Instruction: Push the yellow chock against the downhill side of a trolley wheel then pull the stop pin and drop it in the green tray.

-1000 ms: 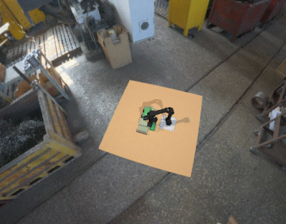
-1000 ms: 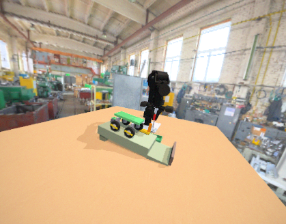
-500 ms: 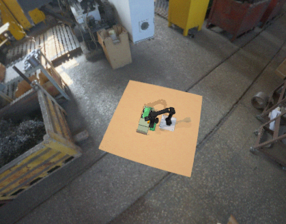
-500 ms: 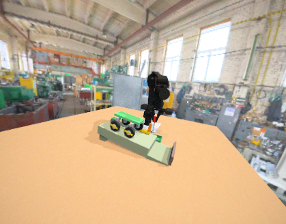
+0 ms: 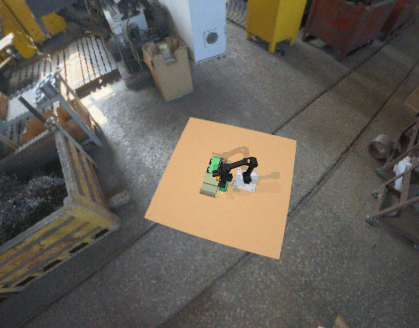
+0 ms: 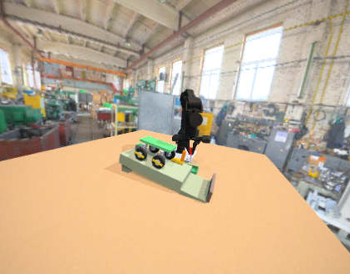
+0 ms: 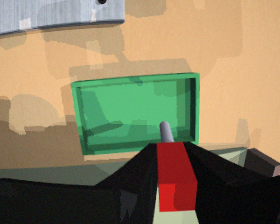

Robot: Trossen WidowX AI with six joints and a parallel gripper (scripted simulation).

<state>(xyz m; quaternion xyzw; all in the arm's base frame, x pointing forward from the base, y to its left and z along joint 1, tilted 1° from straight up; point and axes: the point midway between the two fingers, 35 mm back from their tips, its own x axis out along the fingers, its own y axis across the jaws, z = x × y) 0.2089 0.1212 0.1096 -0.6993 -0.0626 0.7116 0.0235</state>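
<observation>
My gripper tip is 1 cm to the left of the green tray and 10 cm above it. From my gripper tip the other things lie so: yellow chock: 7 cm ahead, 4 cm to the right, 1 cm below; trolley: 13 cm ahead, 13 cm to the right, 2 cm above; stop pin: right at my gripper tip.
</observation>
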